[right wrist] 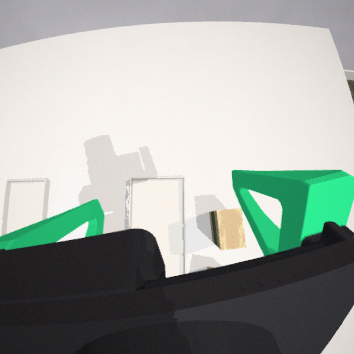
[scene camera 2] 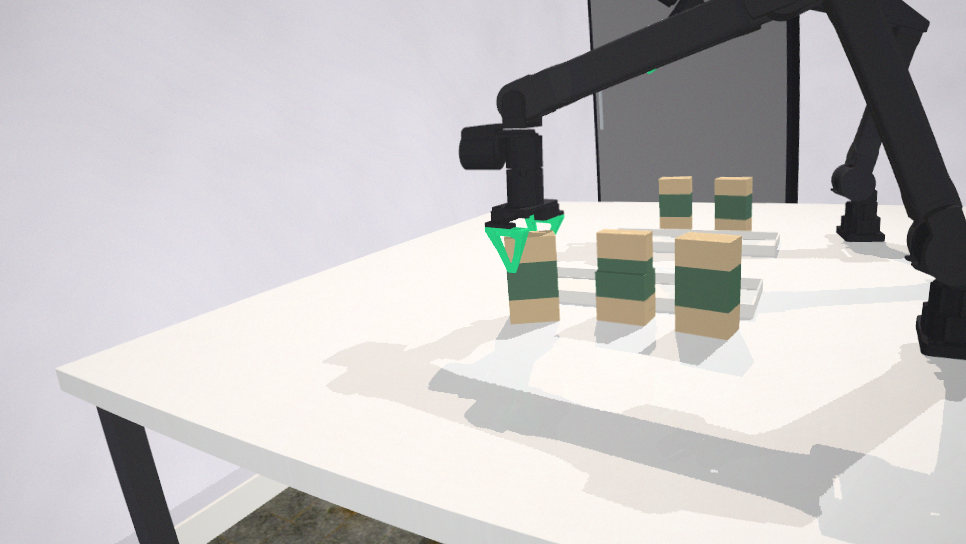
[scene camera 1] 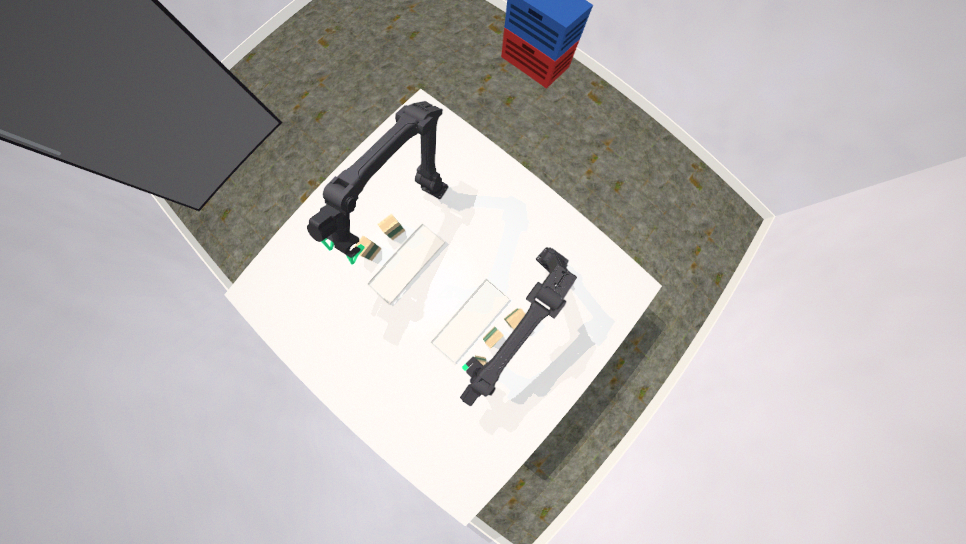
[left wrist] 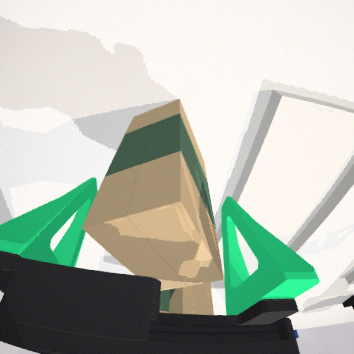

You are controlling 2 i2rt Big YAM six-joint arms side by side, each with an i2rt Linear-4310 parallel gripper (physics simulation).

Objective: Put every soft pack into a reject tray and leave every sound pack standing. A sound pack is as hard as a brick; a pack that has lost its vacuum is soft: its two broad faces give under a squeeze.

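Frame: origin at the left arm's base, x ahead, y left, z up, level; metres.
Seen in the pictures: left gripper, fingertip midpoint: (scene camera 2: 527, 265) (left wrist: 161, 192); right gripper, fingertip midpoint: (right wrist: 165, 192) (scene camera 1: 342, 256); left arm's base, origin of the base link: (scene camera 2: 953, 342); right arm's base, origin of the base link: (scene camera 2: 859, 236) (scene camera 1: 434, 187).
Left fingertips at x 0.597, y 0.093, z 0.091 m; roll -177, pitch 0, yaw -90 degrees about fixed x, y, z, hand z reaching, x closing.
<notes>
Offsets run from my left fingertips to a thing's top centre. Level surfaces: height alone.
Three tan packs with green bands stand in the near row in scene camera 2: left (scene camera 2: 534, 283) (left wrist: 150, 165), middle (scene camera 2: 624, 289) with a step in its band, and right (scene camera 2: 707, 290). Two more packs {dx -0.031, dy -0.749, dz +0.050 m} (scene camera 2: 675, 204) {dx -0.182, dy -0.738, dz +0.050 m} (scene camera 2: 733, 206) (scene camera 1: 369, 249) (scene camera 1: 391, 227) stand in the far row. A white tray {dx -0.126, dy -0.177, dz -0.069 m} (scene camera 1: 471, 320) (left wrist: 260, 145) and another tray {dx -0.107, dy -0.586, dz -0.069 m} (scene camera 1: 407, 264) (right wrist: 157, 215) lie between the rows. My left gripper (scene camera 2: 532, 252) (left wrist: 161, 192) is open, its fingers either side of the left pack's top. My right gripper (scene camera 1: 340, 254) (right wrist: 165, 192) is open above the table, beside the far row. Softness cannot be seen.
The white table {dz -0.091 m} (scene camera 1: 324, 337) (scene camera 2: 236, 364) carries both arms and rows. A blue crate (scene camera 1: 547, 27) sits on a red crate (scene camera 1: 537, 60) on the floor beyond it. A large dark grey panel (scene camera 1: 121, 87) (scene camera 2: 689, 121) stands beyond the table.
</notes>
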